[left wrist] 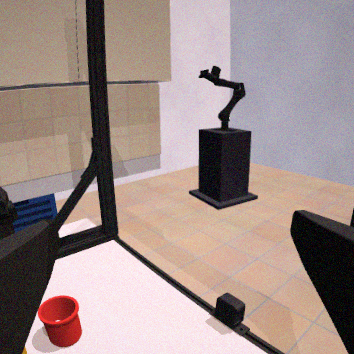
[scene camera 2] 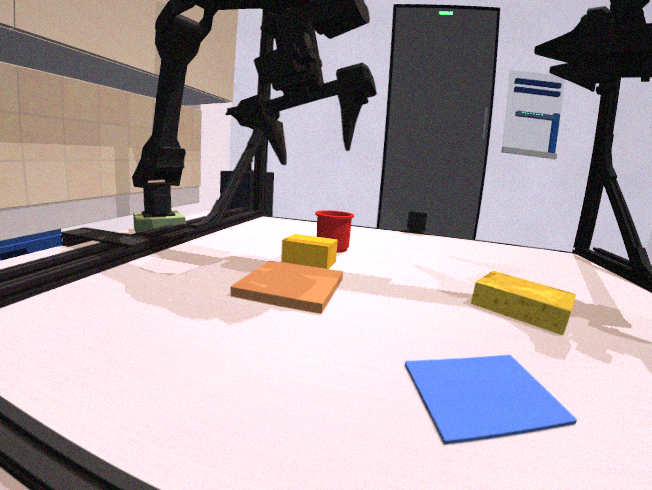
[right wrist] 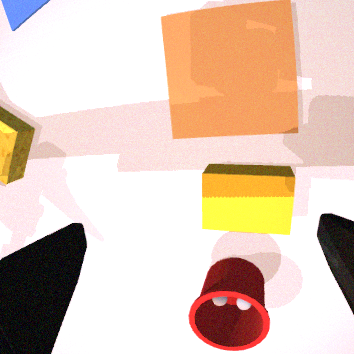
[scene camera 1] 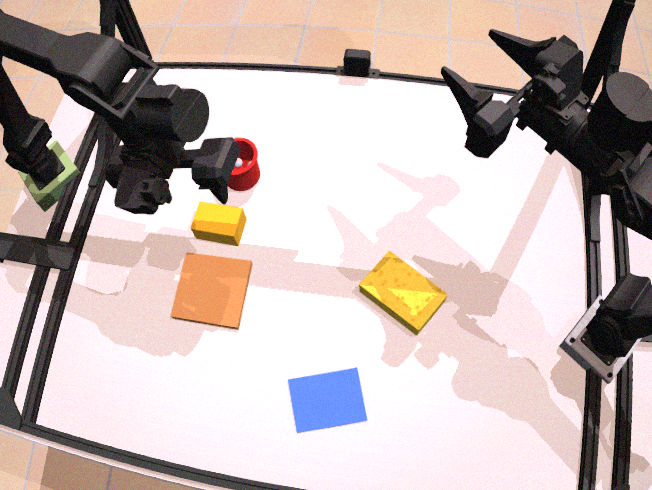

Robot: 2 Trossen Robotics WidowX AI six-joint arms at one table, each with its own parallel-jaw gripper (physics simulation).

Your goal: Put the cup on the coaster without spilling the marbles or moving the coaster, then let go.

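Frame: origin at the left arm's base, x ahead, y down, z left, level; millimetres.
Seen in the pictures: left gripper, fingertip midpoint: (left wrist: pixel 176 227) (scene camera 2: pixel 542 60) (scene camera 1: pixel 466 49); right gripper, fingertip midpoint: (scene camera 2: pixel 314 157) (right wrist: pixel 202 230) (scene camera 1: pixel 197 201); left arm's base, link origin: (scene camera 1: pixel 605 338); right arm's base, link origin: (scene camera 2: pixel 158 214) (scene camera 1: pixel 46 169).
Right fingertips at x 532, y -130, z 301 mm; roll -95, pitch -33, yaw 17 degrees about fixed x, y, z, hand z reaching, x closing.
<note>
Offsets run from my right fingertips to a thing's middle. "spot": to the spot under its first point.
A red cup {dy +126, dx +79, dz -110 mm} (scene camera 1: pixel 245 177) (scene camera 2: pixel 335 231) (left wrist: pixel 63 327) (right wrist: pixel 234 275) stands upright on the table, with white marbles {dy +144, dx +99, dz -118 mm} (scene camera 1: pixel 238 162) (right wrist: pixel 243 303) inside. An orange square slab {dy +153, dx -42, dz +55 mm} (scene camera 1: pixel 211 290) (scene camera 2: pixel 287 284) (right wrist: pixel 230 70) and a thin blue square {spot: dy +155, dx -286, dz +46 mm} (scene camera 1: pixel 327 400) (scene camera 2: pixel 487 397) (right wrist: pixel 22 11) lie flat; which is the coaster I cannot tell. My right gripper (scene camera 1: pixel 184 202) (scene camera 2: pixel 316 155) (right wrist: pixel 202 230) is open and empty, high above the table near the cup; its finger hides part of the cup in scene camera 1. My left gripper (scene camera 1: pixel 467 50) (scene camera 2: pixel 543 59) (left wrist: pixel 176 227) is open and empty, raised at the back right.
A yellow block {dy +141, dx +31, dz -23 mm} (scene camera 1: pixel 218 223) (scene camera 2: pixel 309 251) (right wrist: pixel 247 212) stands between the cup and the orange slab. A yellow sponge {dy +144, dx -250, dz -142 mm} (scene camera 1: pixel 403 292) (scene camera 2: pixel 521 302) (right wrist: pixel 15 145) lies right of the orange slab in scene camera 1. A small black box {spot: dy +115, dx +95, dz -399 mm} (scene camera 1: pixel 357 62) (left wrist: pixel 230 310) sits on the back rail.
</note>
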